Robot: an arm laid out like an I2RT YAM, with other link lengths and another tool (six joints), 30 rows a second.
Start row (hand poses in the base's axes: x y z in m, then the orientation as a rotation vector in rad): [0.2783 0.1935 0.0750 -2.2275 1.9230 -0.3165]
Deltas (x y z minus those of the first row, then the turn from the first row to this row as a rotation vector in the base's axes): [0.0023 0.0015 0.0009 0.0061 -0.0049 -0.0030]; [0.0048 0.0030 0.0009 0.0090 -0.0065 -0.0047]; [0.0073 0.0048 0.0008 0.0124 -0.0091 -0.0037]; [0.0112 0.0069 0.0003 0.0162 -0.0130 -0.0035]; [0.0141 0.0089 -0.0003 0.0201 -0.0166 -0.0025]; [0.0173 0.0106 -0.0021 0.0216 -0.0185 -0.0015]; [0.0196 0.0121 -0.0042 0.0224 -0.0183 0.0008]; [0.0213 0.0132 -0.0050 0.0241 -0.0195 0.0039]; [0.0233 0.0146 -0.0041 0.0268 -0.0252 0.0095]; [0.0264 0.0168 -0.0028 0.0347 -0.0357 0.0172]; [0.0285 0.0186 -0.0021 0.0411 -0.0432 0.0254]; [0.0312 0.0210 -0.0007 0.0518 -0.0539 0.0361]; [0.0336 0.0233 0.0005 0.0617 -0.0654 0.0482]
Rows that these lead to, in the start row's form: [0.2806 0.1950 0.0759 -2.2182 1.9224 -0.3158]; [0.2831 0.1965 0.0759 -2.2139 1.9229 -0.3148]; [0.2856 0.1983 0.0758 -2.2112 1.9195 -0.3138]; [0.2895 0.2004 0.0753 -2.2067 1.9163 -0.3140]; [0.2924 0.2024 0.0747 -2.2031 1.9123 -0.3136]; [0.2956 0.2041 0.0729 -2.2019 1.9097 -0.3139]; [0.2979 0.2056 0.0708 -2.2036 1.9070 -0.3126]; [0.2996 0.2067 0.0700 -2.2046 1.9023 -0.3116]; [0.3016 0.2081 0.0709 -2.2045 1.8922 -0.3140]; [0.3047 0.2103 0.0722 -2.2002 1.8759 -0.3158]; [0.3068 0.2121 0.0729 -2.1989 1.8610 -0.3158]; [0.3095 0.2145 0.0743 -2.1952 1.8405 -0.3145]; [0.3119 0.2168 0.0755 -2.1925 1.8182 -0.3145]
